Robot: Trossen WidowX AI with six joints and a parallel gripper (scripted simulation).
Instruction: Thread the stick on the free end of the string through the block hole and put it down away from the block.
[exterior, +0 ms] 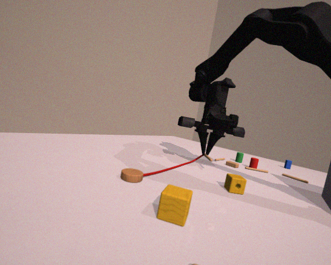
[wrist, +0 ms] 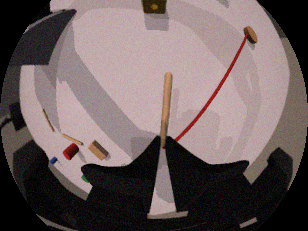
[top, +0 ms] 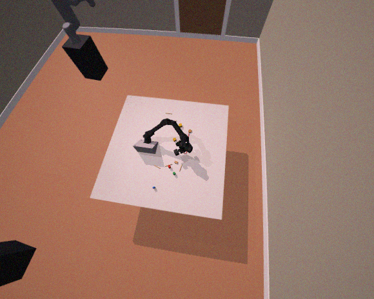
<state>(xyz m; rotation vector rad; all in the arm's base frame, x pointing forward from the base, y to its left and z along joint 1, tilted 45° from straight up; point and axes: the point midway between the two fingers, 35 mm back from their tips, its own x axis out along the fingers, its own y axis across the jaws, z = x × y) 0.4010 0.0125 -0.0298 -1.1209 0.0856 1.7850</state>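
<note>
The short wooden piece lies 120 mm to the right of my gripper tip, 50 mm behind it and 20 mm below it. From my gripper tip the other things lie so: thin wooden stick (10 mm to the left, 10 mm behind); green peg (240 mm to the right, 40 mm behind, 10 mm below); red peg (180 mm to the right, 100 mm behind, 10 mm below).
</note>
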